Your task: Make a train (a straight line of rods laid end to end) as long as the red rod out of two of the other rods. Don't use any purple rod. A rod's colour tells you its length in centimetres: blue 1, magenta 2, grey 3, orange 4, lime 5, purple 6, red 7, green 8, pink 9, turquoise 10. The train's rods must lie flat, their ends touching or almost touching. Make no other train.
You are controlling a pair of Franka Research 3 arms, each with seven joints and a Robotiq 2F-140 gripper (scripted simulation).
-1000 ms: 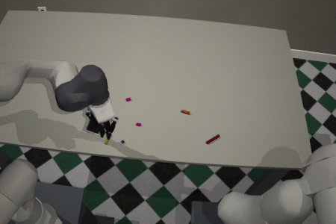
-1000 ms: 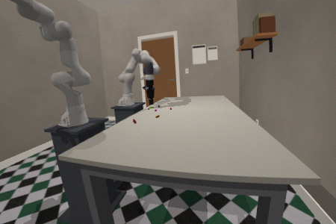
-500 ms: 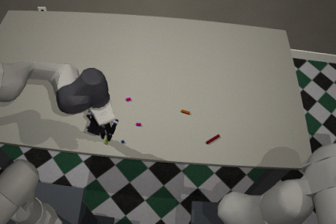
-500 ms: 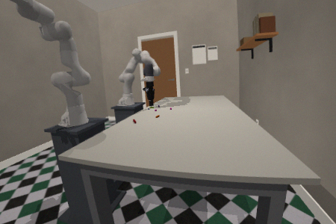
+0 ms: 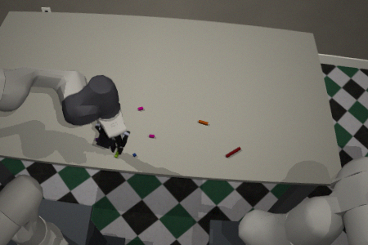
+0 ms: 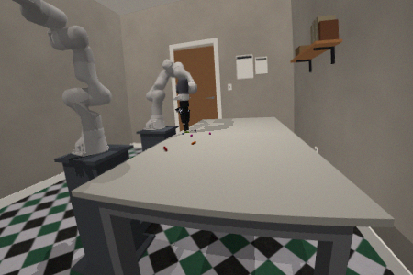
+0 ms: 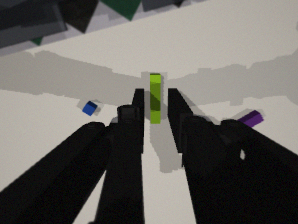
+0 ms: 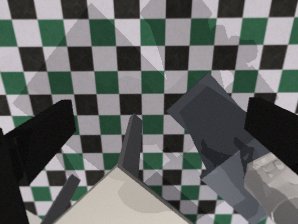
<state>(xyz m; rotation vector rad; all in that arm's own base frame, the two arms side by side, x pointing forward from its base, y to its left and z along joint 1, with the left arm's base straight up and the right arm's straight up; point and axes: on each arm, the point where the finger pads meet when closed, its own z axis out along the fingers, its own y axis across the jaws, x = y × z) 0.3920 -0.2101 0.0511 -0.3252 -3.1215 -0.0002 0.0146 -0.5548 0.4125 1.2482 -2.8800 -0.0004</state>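
Observation:
The lime rod lies 50 mm below my left hand. Also, from my left hand: small blue rod (10 mm behind, 70 mm to the right, 50 mm below); then orange rod (180 mm ahead, 330 mm to the right, 50 mm below); then purple rod (50 mm ahead, 70 mm to the left, 50 mm below).

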